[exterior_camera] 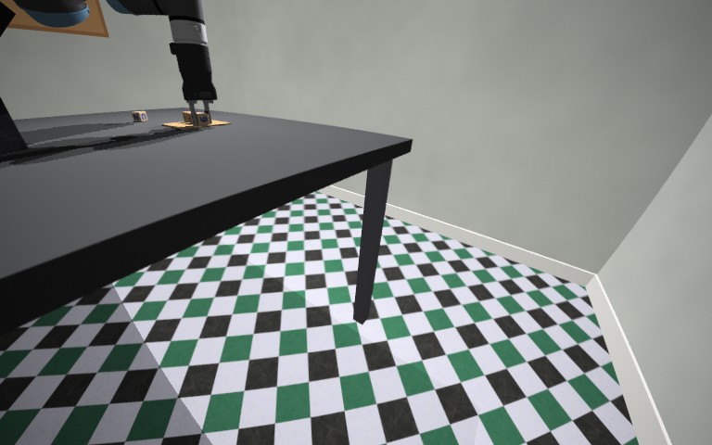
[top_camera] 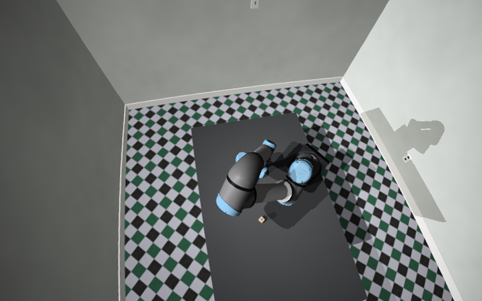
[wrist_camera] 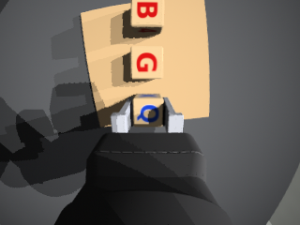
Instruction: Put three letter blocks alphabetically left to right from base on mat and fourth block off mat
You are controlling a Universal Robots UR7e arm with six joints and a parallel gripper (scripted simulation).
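My gripper is now 10 mm past the G block and 50 mm to the right of it. Round my hand: mat: 10 mm behind, 50 mm to the left, 20 mm below.
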